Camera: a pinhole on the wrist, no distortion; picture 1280 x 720 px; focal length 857.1 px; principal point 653.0 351.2 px. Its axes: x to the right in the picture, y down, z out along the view. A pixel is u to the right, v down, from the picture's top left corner.
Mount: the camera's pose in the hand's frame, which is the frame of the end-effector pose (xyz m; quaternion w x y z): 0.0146 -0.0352 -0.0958 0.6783 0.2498 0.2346 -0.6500
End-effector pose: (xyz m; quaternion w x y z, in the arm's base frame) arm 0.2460 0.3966 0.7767 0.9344 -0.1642 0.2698 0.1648
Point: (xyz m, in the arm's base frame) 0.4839 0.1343 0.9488
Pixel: 873.8 395.0
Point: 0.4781 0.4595 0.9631
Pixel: 89.6 604.0
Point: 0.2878 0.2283 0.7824
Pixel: 1107.5 191.3
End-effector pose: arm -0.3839 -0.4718 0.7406 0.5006 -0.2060 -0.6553 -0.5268
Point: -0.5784 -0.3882 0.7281
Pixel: 354.6 481.9
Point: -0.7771 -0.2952 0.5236
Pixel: 610.5 216.5
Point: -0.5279 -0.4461 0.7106
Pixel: 428.2 421.2
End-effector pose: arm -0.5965 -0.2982 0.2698 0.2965 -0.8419 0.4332 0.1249
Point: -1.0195 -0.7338 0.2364
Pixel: behind the camera
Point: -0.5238 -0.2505 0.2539
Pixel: 258.5 405.0
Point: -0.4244 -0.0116 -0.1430
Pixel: 93.8 538.3
